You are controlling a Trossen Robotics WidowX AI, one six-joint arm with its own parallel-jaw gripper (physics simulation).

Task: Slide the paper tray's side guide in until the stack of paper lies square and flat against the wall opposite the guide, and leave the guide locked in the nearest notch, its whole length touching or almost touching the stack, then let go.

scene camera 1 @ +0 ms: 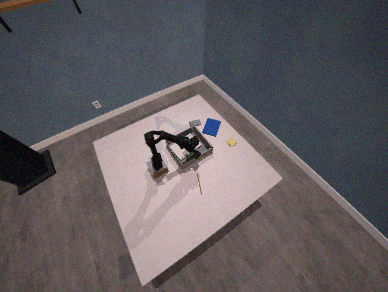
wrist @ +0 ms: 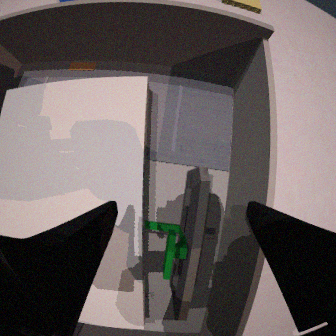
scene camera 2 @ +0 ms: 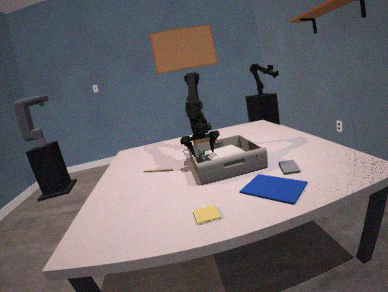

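Observation:
The grey paper tray stands on the table. The white paper stack lies in its left part in the wrist view. The stack's contact with the opposite wall cannot be told. The grey side guide stands upright near the right wall, with a gap between its plate and the stack. A green part lies between them, its left end at the stack's edge. My gripper is open and empty, its fingertips left and right of the guide; their height cannot be told.
A blue notebook, a yellow pad and a small grey box lie beyond the tray. A brown stick lies beside it. The tray's walls surround the guide and stack.

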